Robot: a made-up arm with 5 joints. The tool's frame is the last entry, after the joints.
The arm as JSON. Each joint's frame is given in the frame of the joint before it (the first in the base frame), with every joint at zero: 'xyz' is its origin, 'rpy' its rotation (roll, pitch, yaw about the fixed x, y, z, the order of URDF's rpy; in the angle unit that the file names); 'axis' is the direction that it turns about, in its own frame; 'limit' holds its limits. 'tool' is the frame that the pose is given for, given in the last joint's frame.
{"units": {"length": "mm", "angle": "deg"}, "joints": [
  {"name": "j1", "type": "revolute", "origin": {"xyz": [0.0, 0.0, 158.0], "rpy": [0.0, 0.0, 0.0]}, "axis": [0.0, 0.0, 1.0], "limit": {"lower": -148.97, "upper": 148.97}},
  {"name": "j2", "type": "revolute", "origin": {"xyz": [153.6, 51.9, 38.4], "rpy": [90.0, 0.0, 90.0]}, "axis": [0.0, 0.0, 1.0], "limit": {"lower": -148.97, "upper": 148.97}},
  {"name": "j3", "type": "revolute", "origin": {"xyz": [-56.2, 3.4, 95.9], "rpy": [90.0, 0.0, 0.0]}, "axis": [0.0, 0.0, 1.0], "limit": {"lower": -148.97, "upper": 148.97}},
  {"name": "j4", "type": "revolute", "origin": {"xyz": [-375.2, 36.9, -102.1], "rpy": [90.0, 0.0, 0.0]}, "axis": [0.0, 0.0, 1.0], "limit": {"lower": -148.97, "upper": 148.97}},
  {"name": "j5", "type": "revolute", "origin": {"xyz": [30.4, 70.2, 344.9], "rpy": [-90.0, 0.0, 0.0]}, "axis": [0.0, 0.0, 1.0], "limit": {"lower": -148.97, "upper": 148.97}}
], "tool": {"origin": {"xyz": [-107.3, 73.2, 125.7], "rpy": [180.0, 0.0, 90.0]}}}
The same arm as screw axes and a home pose.
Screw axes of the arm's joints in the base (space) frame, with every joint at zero. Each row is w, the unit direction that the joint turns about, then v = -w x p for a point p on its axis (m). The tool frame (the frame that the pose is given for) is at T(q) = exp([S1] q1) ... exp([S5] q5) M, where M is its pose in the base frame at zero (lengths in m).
S1: w 0 0 1 v 0 0 0
S2: w 1 0 0 v 0 0.1964 -0.0519
S3: w 0 0 -1 v 0.0043 0.2495 0
S4: w -1 0 0 v 0 -0.3019 -0.3795
S5: w 0 0 -1 v 0.3491 -0.0585 0
M: xyz 0.0147 -0.4564 0.106 (m) quaternion w x y z 1 0 0 0
Joint limits (deg, base to tool): -148.97..148.97 -148.97..148.97 -148.97..148.97 -148.97..148.97 -148.97..148.97

